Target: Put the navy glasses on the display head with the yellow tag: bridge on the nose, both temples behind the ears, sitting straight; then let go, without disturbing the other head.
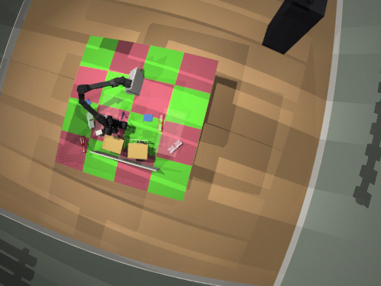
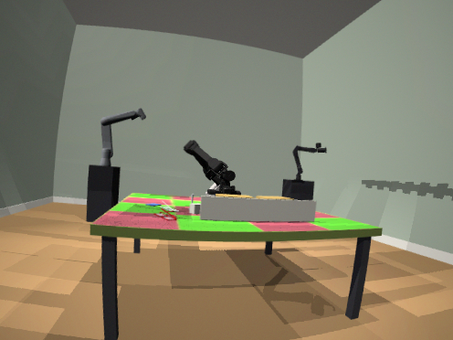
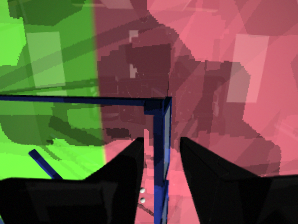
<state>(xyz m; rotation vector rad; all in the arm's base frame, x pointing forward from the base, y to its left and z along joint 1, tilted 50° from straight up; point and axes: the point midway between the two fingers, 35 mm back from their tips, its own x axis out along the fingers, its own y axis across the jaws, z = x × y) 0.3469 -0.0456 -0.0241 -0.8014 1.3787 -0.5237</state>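
Now: the white post 1 cm behind my gripper tip and 18 cm to the right of it. Also, from my gripper tip: long grey wall 27 cm ahead, 16 cm to the left, 3 cm above; white block 13 cm ahead, 15 cm to the right.
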